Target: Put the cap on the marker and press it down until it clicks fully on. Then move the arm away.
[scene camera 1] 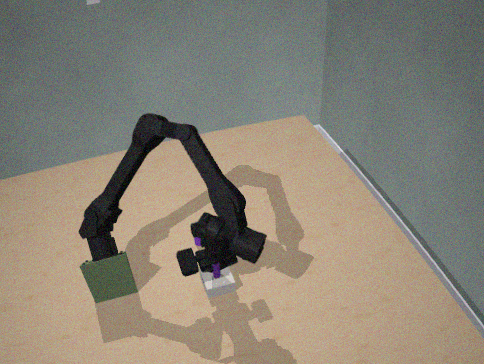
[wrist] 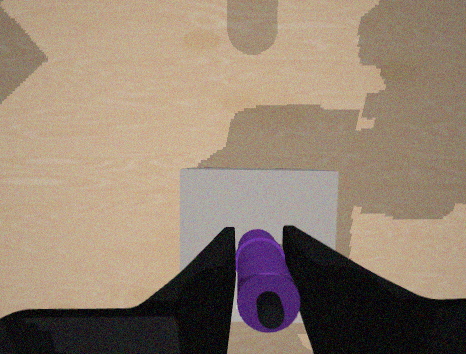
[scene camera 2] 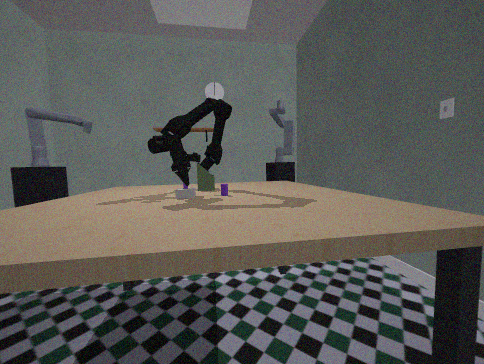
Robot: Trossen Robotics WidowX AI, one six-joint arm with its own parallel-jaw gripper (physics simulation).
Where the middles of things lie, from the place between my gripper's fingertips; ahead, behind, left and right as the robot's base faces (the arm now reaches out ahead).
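There is the pale grey block (scene camera 1: 225,283), and I see that it is 10 mm to the right of my hand and 30 mm below it.
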